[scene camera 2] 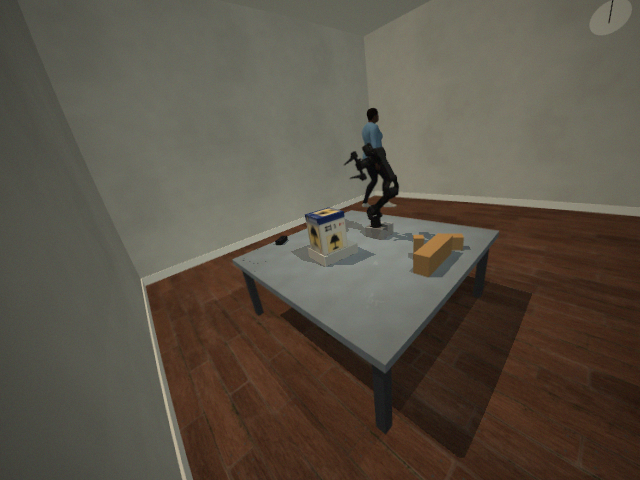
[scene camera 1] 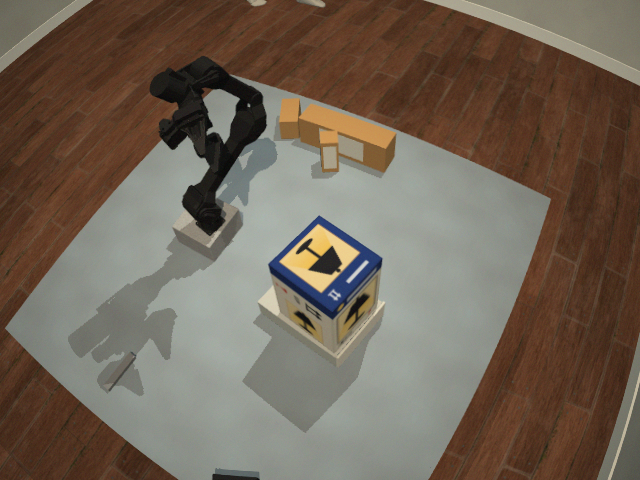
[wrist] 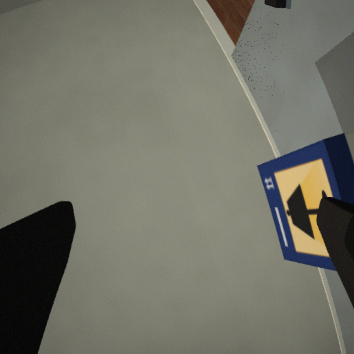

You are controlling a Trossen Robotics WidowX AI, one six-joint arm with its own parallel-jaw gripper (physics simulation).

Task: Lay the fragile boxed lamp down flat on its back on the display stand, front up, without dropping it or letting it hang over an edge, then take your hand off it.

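The boxed lamp rests level on the pale display stand, its large blue-bordered lamp picture facing up. Smaller lamp pictures show on its sides. A strip of stand shows along the near sides, and no overhang shows there; the far edges are hidden behind the box. My gripper is open and empty, its fingers wide apart. It is high above the table, well away from the box. In the wrist view one finger covers part of the box in the picture.
Orange blocks, a long one and two smaller ones, stand along one side of the table. A thin grey bar and a small dark object also show. A person stands behind the arm.
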